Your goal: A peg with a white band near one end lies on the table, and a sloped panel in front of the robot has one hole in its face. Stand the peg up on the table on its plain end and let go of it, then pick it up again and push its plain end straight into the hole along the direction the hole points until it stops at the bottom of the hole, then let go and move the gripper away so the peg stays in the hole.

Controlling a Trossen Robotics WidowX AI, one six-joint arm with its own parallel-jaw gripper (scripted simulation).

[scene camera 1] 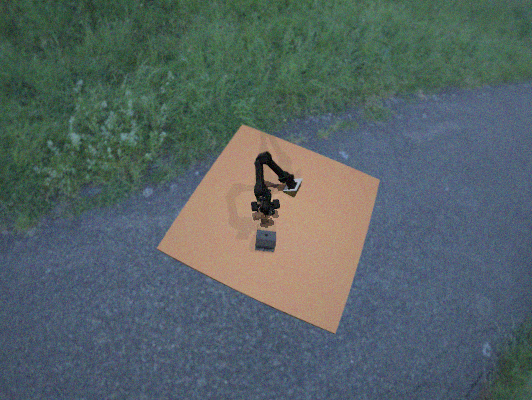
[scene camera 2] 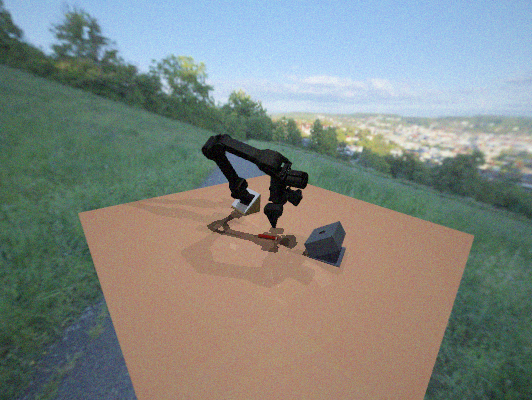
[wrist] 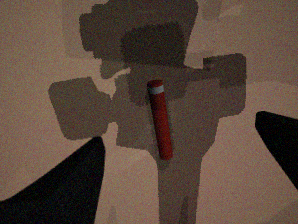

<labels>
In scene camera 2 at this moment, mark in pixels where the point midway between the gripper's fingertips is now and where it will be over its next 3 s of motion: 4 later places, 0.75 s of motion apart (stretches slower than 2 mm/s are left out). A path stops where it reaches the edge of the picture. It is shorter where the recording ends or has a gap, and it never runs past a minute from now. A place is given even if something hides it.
My gripper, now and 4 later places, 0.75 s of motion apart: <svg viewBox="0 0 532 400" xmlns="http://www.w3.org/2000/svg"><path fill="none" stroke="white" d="M276 222L276 227L275 236L275 238L274 235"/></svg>
</labels>
